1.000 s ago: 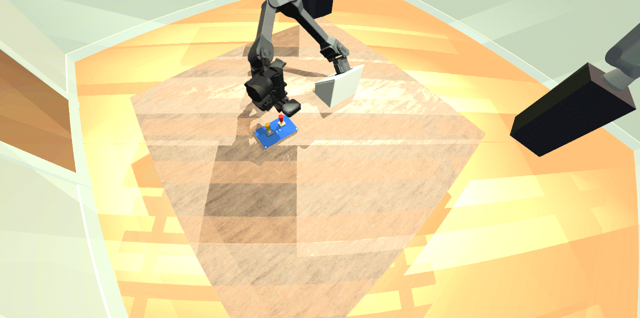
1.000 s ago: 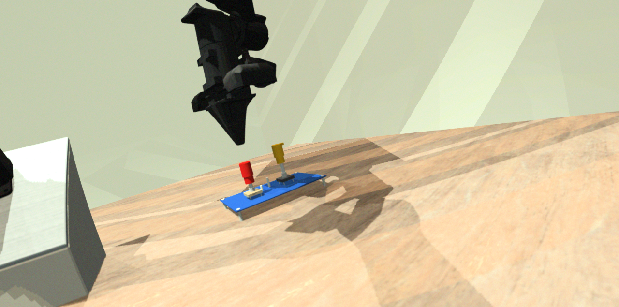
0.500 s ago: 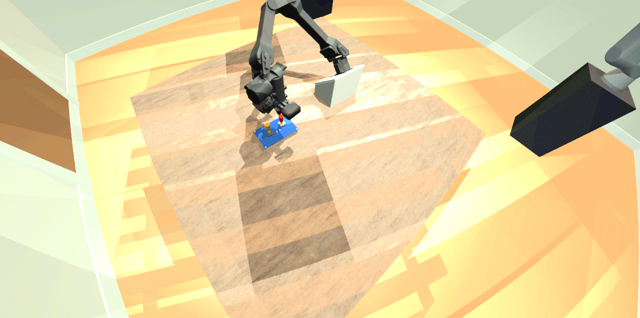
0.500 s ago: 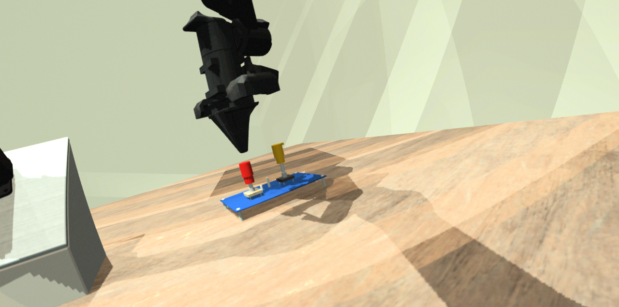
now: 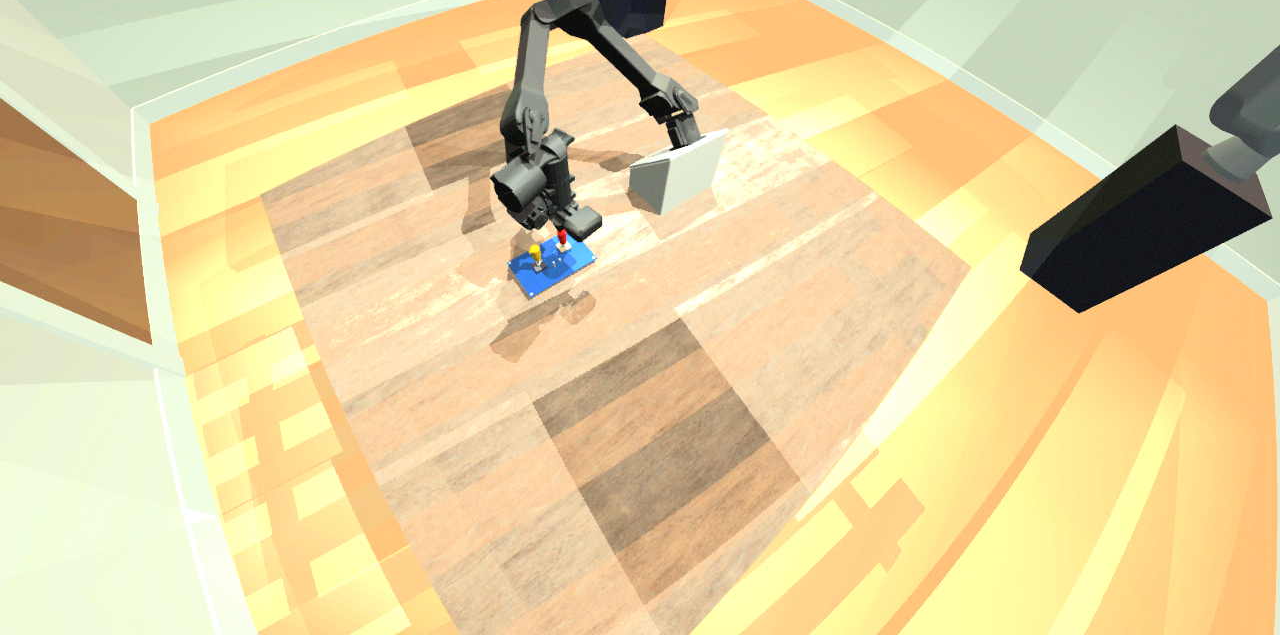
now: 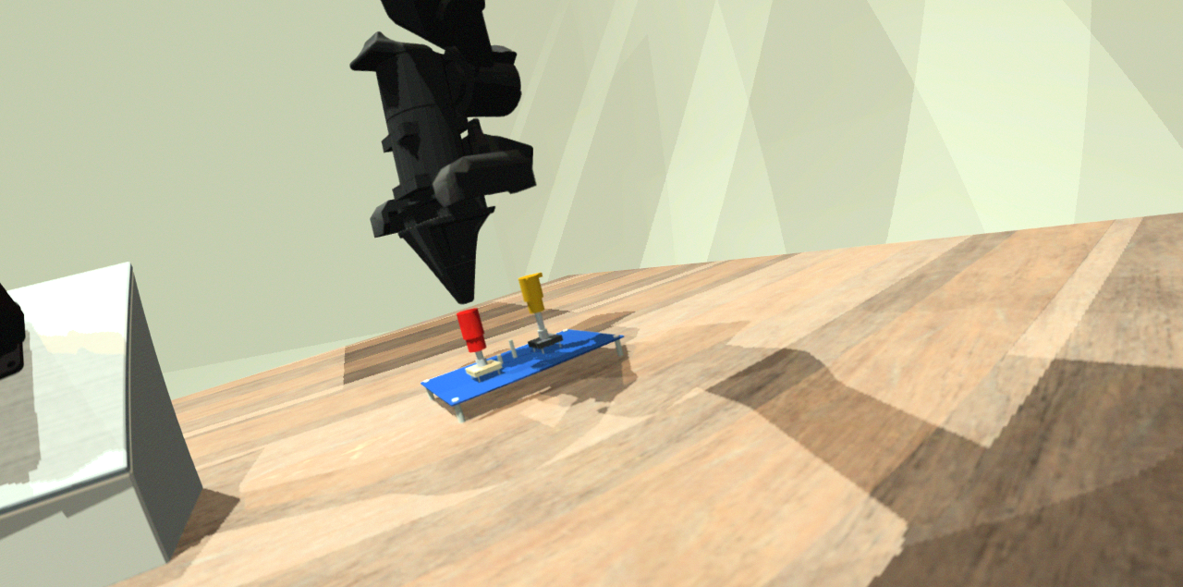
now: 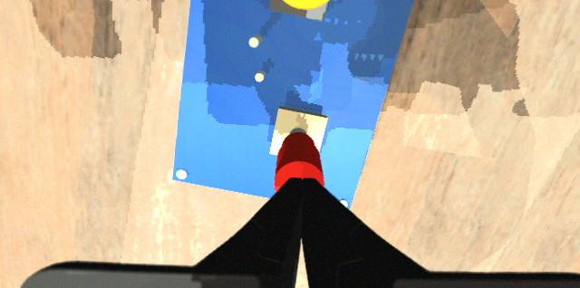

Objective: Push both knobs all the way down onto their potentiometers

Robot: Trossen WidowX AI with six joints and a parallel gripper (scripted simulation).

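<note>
Now: the red knob 3 cm below my gripper tip. From my gripper tip the other things lie so: yellow knob: 7 cm ahead, 1 cm below.
</note>
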